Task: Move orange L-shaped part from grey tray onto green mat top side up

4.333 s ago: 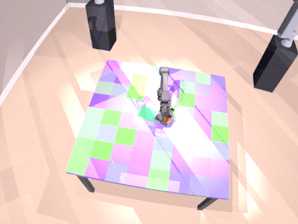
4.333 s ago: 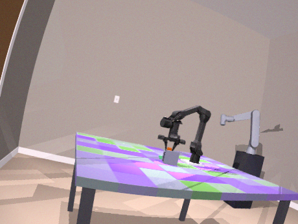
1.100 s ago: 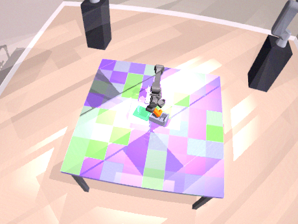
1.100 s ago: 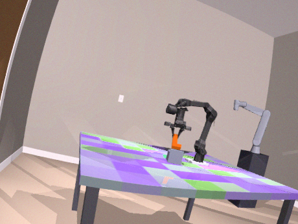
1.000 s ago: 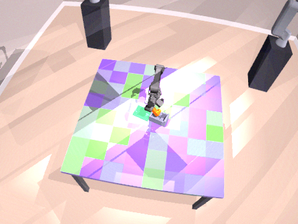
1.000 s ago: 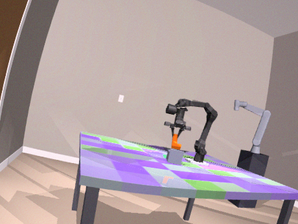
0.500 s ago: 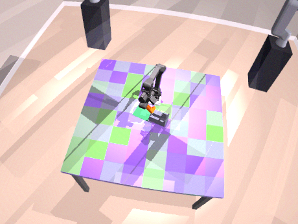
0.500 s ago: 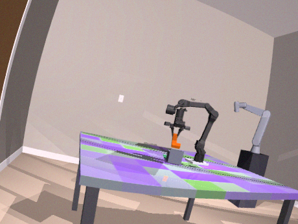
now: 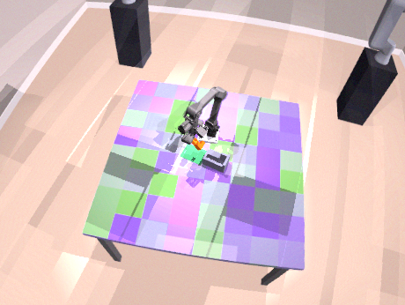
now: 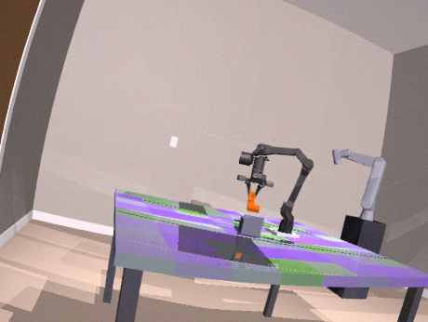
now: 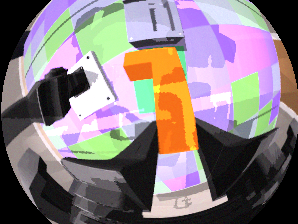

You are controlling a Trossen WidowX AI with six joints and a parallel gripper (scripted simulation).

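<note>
My gripper tip is 170 mm above the green mat and 20 mm to the right of it. From my gripper tip the other things lie so: orange L-shaped part (40 mm to the left, 30 mm below, 10 mm behind).
</note>
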